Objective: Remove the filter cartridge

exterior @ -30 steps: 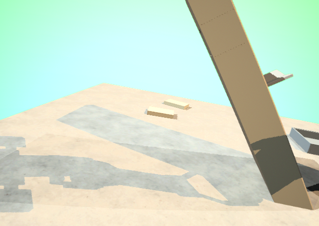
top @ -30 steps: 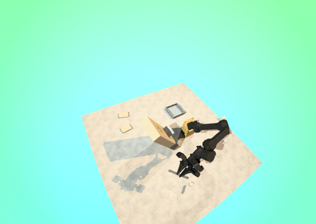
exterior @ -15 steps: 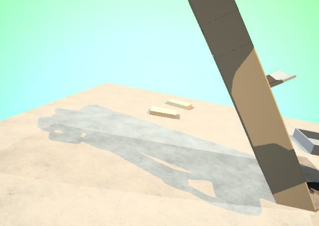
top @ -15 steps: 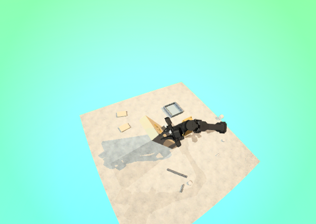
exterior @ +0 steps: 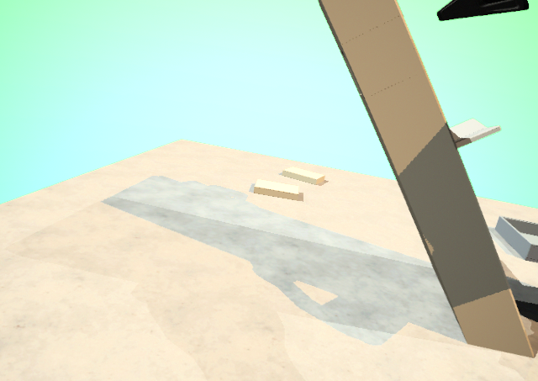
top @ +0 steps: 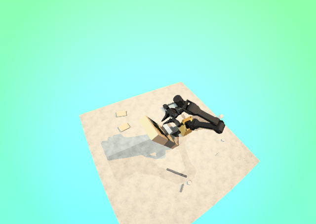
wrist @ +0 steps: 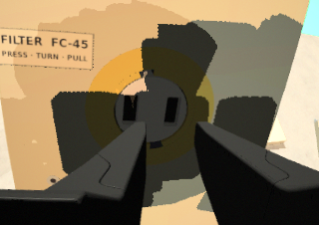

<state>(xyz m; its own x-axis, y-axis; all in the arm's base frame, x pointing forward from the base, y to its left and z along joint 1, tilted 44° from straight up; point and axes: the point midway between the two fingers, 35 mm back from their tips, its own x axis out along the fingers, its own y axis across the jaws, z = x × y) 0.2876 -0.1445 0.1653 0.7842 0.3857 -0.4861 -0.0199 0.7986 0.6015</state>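
Now: the round filter cartridge 5 cm below my gripper tip and 5 cm ahead of it. The rest, counted from my gripper tip: grey tray (35 cm behind, 32 cm below, 29 cm to the right).
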